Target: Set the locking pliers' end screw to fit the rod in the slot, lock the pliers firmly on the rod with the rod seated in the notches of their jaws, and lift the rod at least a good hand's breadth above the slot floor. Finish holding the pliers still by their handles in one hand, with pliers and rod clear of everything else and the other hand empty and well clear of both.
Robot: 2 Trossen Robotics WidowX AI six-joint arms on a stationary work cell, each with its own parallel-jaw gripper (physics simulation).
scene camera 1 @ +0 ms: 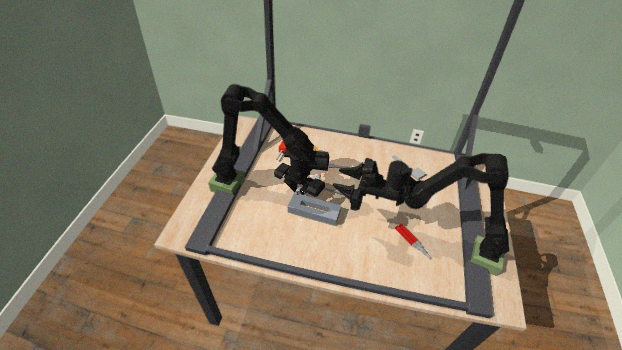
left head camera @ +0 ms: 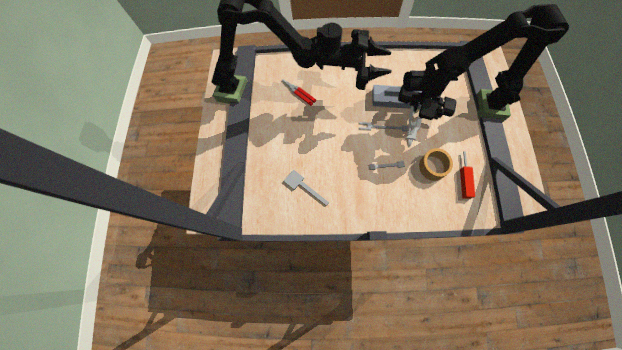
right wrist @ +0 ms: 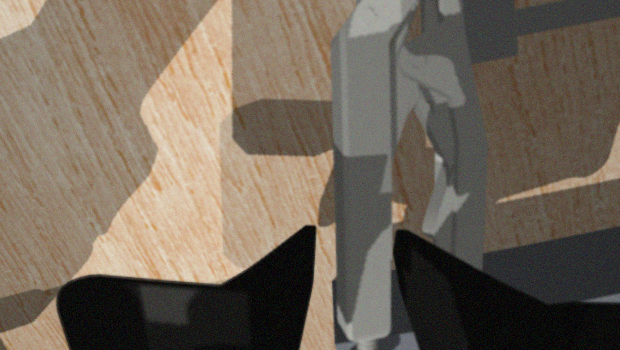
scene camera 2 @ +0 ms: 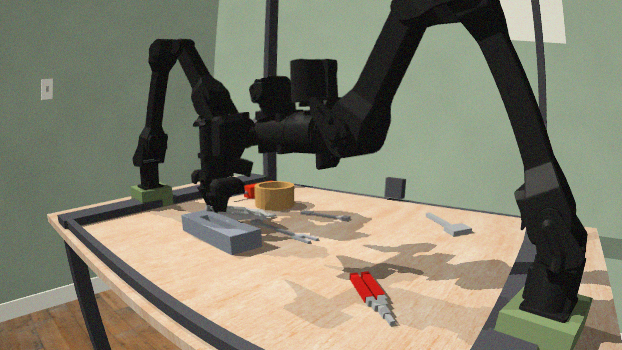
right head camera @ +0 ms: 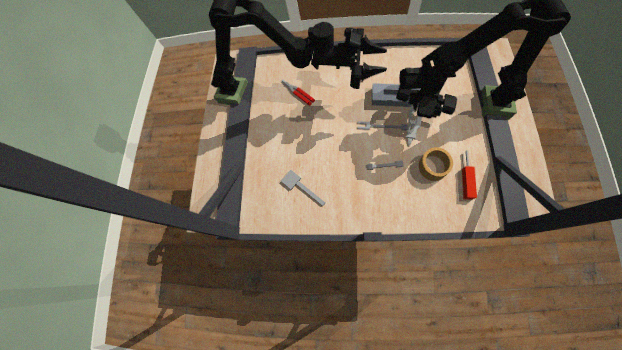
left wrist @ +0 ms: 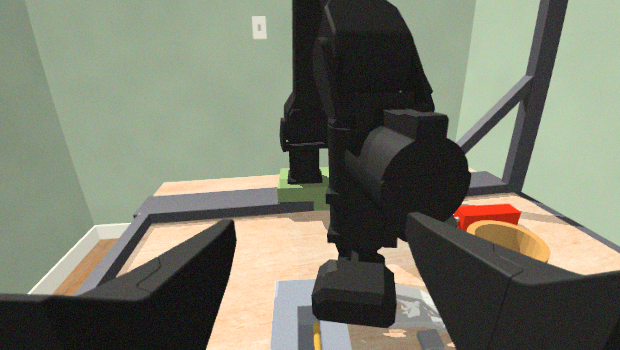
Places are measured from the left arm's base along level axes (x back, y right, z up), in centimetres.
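Pixels of known places: left gripper, fingertip midpoint: (scene camera 1: 336, 177) (left head camera: 391, 62) (right head camera: 386, 60) (left wrist: 321, 227); right gripper, fingertip midpoint: (right wrist: 354, 238); left arm's base, link origin: (scene camera 1: 489, 251) (left head camera: 229, 85) (scene camera 2: 549, 304) (right head camera: 229, 87); right arm's base, link origin: (scene camera 1: 226, 177) (left head camera: 496, 102) (scene camera 2: 150, 186) (right head camera: 501, 98) (left wrist: 304, 176).
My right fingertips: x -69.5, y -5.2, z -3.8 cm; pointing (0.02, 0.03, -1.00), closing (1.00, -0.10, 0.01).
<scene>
Ahead of a thing's pixels: the offset from my right fingertips to its top centre. "*": to the spot under its first point.
The grey locking pliers {dy +5.2, dx +1.6, dz +3.9 cm} (left head camera: 412, 132) (right head camera: 412, 132) (right wrist: 362, 100) lie on the table beside the grey slot block {dy -4.4, dx +8.5, dz +2.7 cm} (left head camera: 382, 97) (right head camera: 382, 95) (scene camera 2: 220, 237). The yellow rod {* dy -4.2, dx +4.9, dz +0.5 cm} (left wrist: 316, 334) lies in the block's slot. My right gripper (right wrist: 354, 238) points down over the pliers' handles, partly open. In the right wrist view one handle runs between its fingertips, ungripped. The end screw {dy -0.2, dx +0.1, dz +3.5 cm} (right wrist: 367, 345) shows in part at that view's bottom edge. My left gripper (left head camera: 390, 61) (right head camera: 386, 59) (scene camera 1: 338, 178) is open and empty, above the table near the block. The right hand hides part of the pliers.
A forked grey tool {dy +8.2, dx +11.7, dz +0.1 cm} (left head camera: 385, 127) lies by the pliers. A small wrench {dy +22.0, dx +8.3, dz +0.0 cm} (left head camera: 387, 165), a wooden ring {dy +19.0, dx -7.0, dz +4.3 cm} (left head camera: 426, 171) and a red-handled tool {dy +19.3, dx -18.2, dz +2.3 cm} (left head camera: 467, 182) lie nearer the head cameras. A grey hammer {* dy +36.5, dx +30.3, dz +0.1 cm} (left head camera: 312, 192) and red-handled pliers {dy +0.1, dx +44.8, dz +0.3 cm} (left head camera: 304, 96) lie to the left. Both arms' hands are close together.
</scene>
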